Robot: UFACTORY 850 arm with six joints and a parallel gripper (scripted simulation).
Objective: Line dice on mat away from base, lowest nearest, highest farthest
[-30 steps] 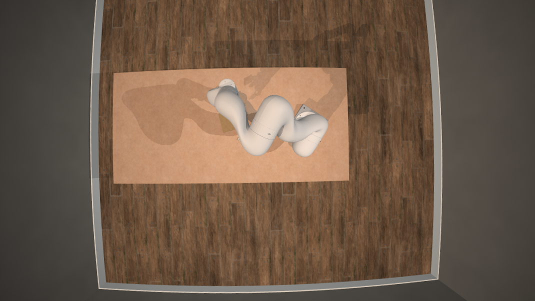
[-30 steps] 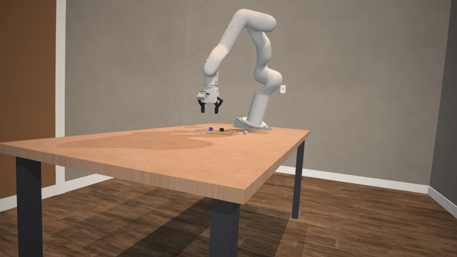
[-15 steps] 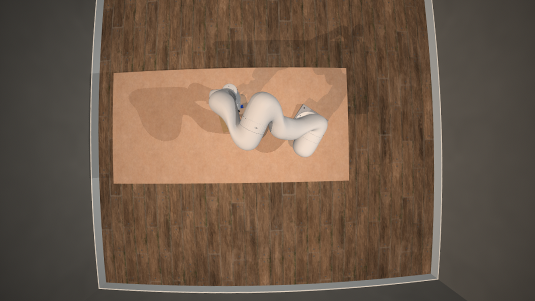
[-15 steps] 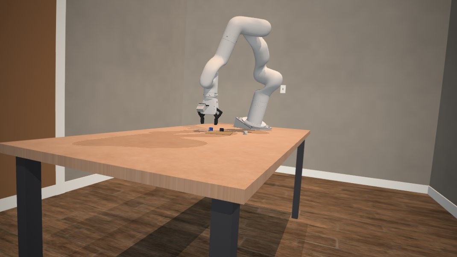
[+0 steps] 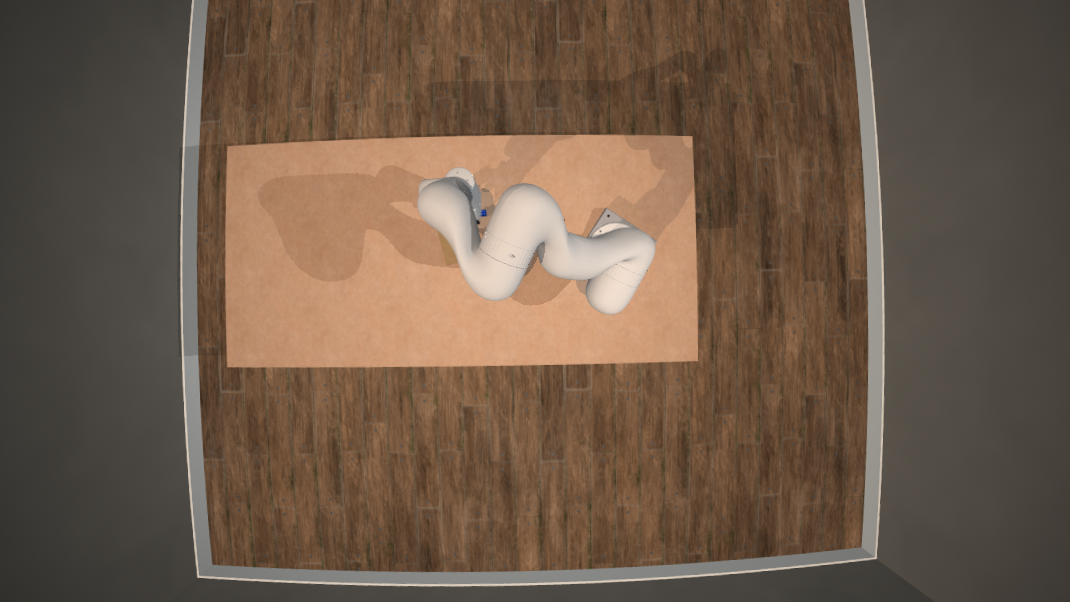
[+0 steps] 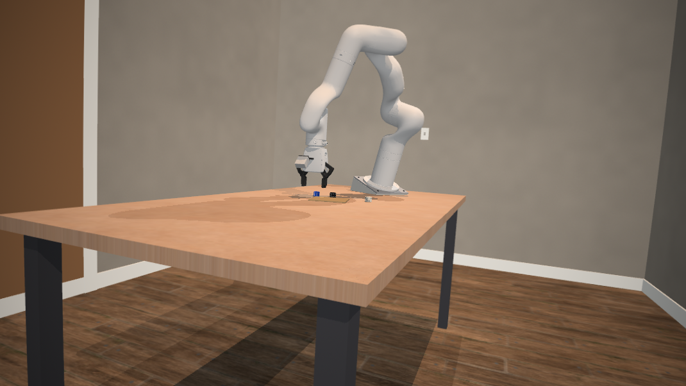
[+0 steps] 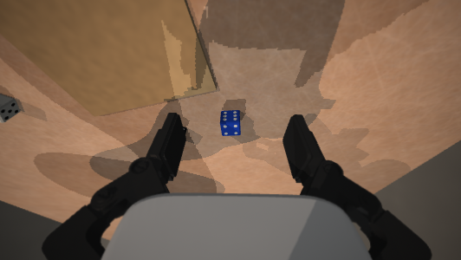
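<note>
Right now my hand is 20 mm past the blue die and 40 mm above it. From my hand the other things lie so: black die 60 mm behind, 60 mm to the left, 40 mm below; white die 50 mm behind, 230 mm to the left, 40 mm below; mat 40 mm ahead, 110 mm to the left, 50 mm below.
</note>
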